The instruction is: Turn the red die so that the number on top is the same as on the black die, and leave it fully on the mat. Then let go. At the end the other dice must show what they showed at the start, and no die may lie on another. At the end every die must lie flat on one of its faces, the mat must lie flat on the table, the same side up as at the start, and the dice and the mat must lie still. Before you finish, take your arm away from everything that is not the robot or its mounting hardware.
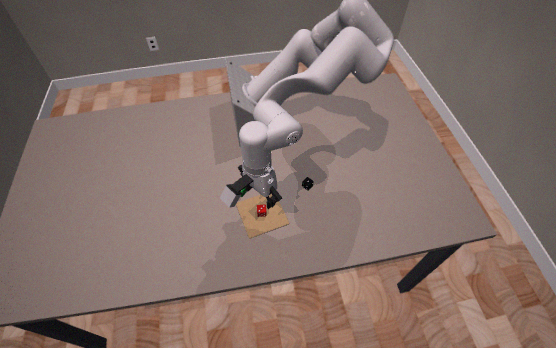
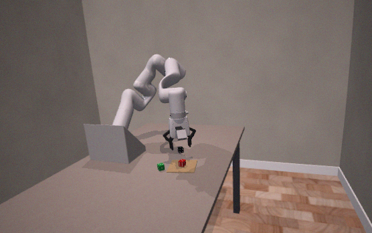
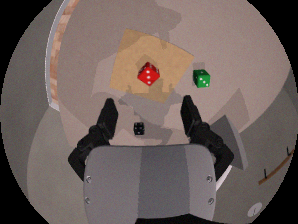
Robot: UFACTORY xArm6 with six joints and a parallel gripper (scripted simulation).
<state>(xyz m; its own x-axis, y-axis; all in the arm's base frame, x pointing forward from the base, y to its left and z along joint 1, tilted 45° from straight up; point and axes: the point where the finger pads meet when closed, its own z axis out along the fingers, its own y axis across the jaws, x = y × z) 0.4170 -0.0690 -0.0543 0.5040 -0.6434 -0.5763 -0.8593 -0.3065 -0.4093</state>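
Now: the red die 9 cm below my hand. The rest, counted from my hand: black die 6 cm behind, 18 cm to the left, 10 cm below; then green die 10 cm behind, 5 cm to the right, 10 cm below; then tan mat 11 cm below.
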